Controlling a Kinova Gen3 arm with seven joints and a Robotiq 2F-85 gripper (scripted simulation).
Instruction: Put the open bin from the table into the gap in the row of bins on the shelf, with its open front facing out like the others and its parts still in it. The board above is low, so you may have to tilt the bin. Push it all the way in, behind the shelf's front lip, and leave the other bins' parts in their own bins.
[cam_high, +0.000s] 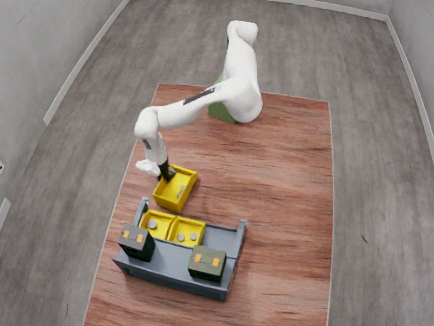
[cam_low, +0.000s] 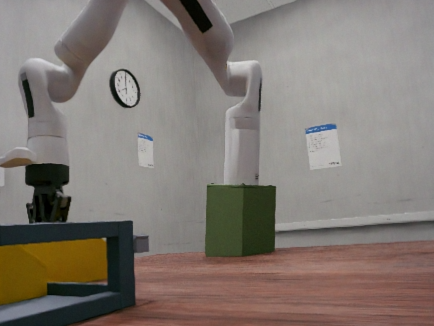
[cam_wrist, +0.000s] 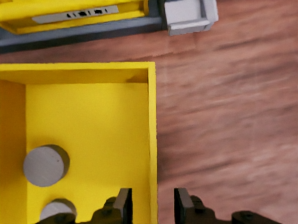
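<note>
My hand is 40 mm short of the grey disc part, 70 mm to the right of it and 60 mm above it. Also, from my hand: grey shelf: 260 mm ahead, 120 mm to the left.
</note>
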